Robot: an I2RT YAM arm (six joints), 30 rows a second.
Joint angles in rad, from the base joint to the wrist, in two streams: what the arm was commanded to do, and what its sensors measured. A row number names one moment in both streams.
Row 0, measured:
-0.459, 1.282, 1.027, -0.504, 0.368, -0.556
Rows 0 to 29, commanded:
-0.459, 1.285, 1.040, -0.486, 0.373, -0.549
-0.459, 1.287, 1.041, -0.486, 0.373, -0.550
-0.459, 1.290, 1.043, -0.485, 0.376, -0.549
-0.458, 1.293, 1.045, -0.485, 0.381, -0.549
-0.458, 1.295, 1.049, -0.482, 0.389, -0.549
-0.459, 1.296, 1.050, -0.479, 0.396, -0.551
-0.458, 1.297, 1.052, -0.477, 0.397, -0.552
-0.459, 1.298, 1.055, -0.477, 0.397, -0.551
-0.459, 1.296, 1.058, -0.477, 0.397, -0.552
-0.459, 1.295, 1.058, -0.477, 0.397, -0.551
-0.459, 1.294, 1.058, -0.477, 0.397, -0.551
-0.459, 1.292, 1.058, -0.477, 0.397, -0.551
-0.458, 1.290, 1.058, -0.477, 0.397, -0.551
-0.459, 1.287, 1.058, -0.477, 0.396, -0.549
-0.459, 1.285, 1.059, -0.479, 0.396, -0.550
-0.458, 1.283, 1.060, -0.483, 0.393, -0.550
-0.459, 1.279, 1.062, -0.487, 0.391, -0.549
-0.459, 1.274, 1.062, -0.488, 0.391, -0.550
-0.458, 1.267, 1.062, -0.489, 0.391, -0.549
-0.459, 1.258, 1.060, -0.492, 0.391, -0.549
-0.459, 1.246, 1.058, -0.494, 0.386, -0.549
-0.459, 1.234, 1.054, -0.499, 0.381, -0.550
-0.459, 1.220, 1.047, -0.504, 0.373, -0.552
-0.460, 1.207, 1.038, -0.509, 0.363, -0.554
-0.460, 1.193, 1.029, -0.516, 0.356, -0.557
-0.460, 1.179, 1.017, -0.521, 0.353, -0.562
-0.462, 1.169, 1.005, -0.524, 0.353, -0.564
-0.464, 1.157, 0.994, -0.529, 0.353, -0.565
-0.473, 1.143, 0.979, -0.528, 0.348, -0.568
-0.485, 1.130, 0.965, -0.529, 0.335, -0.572
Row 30, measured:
-0.470, 1.155, 0.989, -0.511, 0.361, -0.573
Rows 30 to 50, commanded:
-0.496, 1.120, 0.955, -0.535, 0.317, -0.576
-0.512, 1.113, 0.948, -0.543, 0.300, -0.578
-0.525, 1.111, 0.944, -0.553, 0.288, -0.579
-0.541, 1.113, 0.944, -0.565, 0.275, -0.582
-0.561, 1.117, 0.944, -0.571, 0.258, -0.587
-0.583, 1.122, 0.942, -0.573, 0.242, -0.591
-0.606, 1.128, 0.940, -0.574, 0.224, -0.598
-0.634, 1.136, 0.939, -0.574, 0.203, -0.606
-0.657, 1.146, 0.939, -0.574, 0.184, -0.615
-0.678, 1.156, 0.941, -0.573, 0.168, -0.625
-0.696, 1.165, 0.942, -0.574, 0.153, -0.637
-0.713, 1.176, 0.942, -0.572, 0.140, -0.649
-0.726, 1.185, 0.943, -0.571, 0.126, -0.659
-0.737, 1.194, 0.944, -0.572, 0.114, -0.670
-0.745, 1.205, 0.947, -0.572, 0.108, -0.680
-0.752, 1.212, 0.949, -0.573, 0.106, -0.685
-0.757, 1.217, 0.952, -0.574, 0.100, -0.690
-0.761, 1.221, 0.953, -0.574, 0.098, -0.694
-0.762, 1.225, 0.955, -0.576, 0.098, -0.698
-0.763, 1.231, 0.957, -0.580, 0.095, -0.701
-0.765, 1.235, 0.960, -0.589, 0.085, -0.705
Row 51, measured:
-0.762, 1.226, 0.947, -0.560, 0.128, -0.657
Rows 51 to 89, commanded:
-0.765, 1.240, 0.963, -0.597, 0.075, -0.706
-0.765, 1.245, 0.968, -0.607, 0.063, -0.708
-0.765, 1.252, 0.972, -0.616, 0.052, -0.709
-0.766, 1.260, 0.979, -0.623, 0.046, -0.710
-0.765, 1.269, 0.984, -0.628, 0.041, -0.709
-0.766, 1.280, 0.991, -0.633, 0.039, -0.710
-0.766, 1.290, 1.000, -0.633, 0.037, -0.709
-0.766, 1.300, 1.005, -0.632, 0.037, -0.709
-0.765, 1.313, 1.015, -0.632, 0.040, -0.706
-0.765, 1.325, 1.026, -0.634, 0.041, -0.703
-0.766, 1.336, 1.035, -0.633, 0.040, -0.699
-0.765, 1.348, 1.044, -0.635, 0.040, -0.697
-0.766, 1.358, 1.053, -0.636, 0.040, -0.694
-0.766, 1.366, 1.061, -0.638, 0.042, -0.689
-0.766, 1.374, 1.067, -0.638, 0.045, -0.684
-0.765, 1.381, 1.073, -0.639, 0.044, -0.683
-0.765, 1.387, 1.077, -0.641, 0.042, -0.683
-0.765, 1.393, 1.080, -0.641, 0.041, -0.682
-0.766, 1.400, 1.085, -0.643, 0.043, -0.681
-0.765, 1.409, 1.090, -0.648, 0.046, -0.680
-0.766, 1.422, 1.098, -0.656, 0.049, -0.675
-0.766, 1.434, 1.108, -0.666, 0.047, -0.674
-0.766, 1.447, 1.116, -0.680, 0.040, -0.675
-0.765, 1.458, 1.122, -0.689, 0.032, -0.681
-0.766, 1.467, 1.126, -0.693, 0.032, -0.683
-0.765, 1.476, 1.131, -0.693, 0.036, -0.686
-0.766, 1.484, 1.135, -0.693, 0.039, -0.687
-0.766, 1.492, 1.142, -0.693, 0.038, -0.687
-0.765, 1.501, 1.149, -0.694, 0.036, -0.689
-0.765, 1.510, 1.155, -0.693, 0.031, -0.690
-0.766, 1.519, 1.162, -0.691, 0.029, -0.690
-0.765, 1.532, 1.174, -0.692, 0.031, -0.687
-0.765, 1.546, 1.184, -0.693, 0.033, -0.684
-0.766, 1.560, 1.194, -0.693, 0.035, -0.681
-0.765, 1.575, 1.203, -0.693, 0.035, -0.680
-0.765, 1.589, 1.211, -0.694, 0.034, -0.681
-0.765, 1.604, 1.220, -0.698, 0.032, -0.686
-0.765, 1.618, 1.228, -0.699, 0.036, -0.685
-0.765, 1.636, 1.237, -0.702, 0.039, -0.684
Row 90, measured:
-0.766, 1.607, 1.216, -0.681, 0.048, -0.684
